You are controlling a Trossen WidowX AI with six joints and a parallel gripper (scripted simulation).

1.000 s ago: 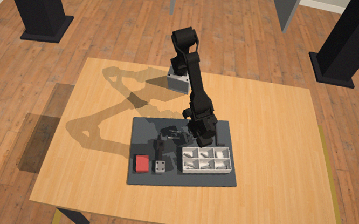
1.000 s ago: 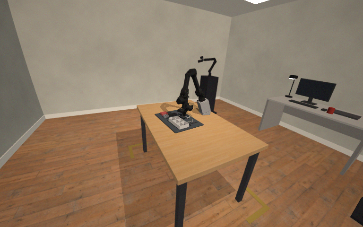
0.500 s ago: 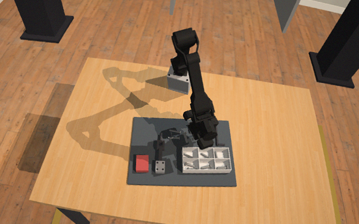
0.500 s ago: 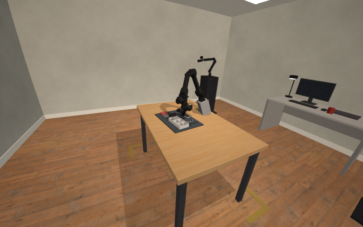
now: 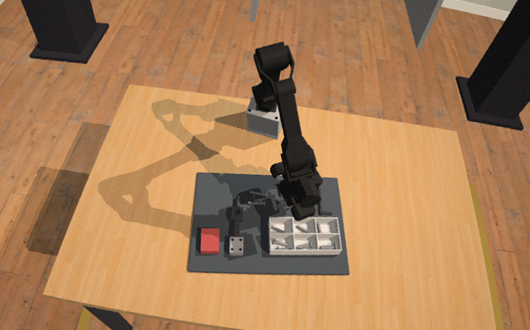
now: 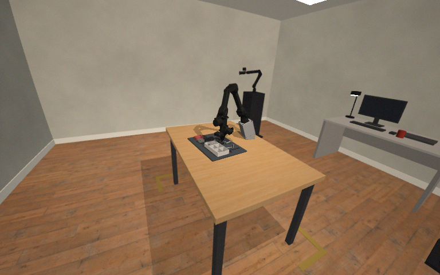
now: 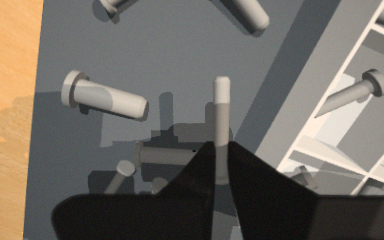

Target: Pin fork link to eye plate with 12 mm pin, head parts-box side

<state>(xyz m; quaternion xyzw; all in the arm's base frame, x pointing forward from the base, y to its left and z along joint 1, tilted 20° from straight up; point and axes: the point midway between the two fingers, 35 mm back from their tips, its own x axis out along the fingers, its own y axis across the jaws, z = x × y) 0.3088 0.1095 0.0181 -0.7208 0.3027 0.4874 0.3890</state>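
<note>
Right now the pale pin is 7 cm below my hand, 4 cm to the right of it and 2 cm behind it. The rest, counted from my hand: dark eye plate bar (15 cm to the right, 7 cm below, 7 cm ahead); then long black bar (12 cm to the left, 7 cm below, 3 cm behind); then white parts box (9 cm ahead, 7 cm below, 6 cm to the left).
</note>
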